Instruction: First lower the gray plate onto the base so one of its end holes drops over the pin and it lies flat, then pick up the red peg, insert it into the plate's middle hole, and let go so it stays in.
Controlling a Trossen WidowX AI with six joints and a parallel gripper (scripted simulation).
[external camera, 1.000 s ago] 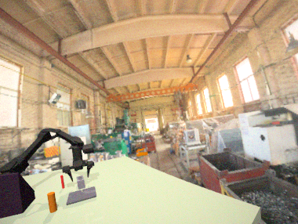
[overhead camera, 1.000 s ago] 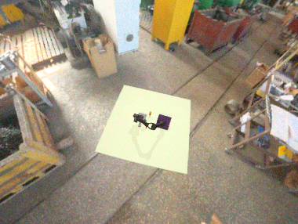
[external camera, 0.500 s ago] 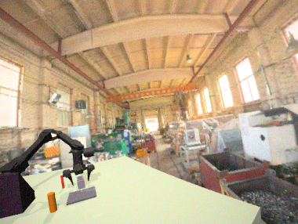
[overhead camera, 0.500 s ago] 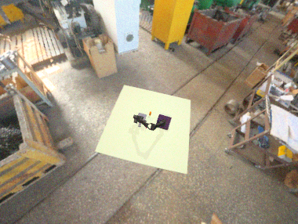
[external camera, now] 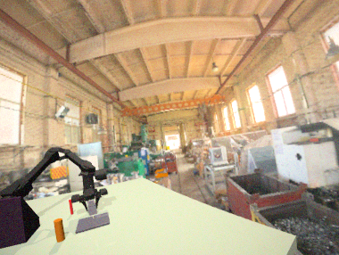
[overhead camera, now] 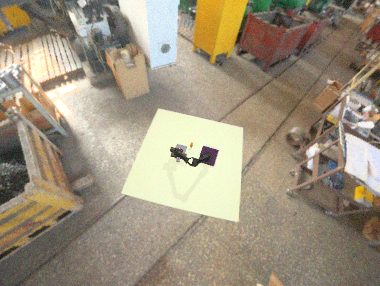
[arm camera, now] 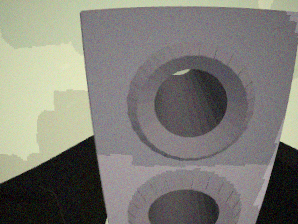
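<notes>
Now: gripper tip 1 cm short of the gray base and 12 cm to the left of it. Also, from my gripper tip: orange cylinder: 12 cm behind, 21 cm to the right, 3 cm above; red peg: 11 cm behind, 4 cm to the left, 3 cm above; gray plate: 3 cm above.
</notes>
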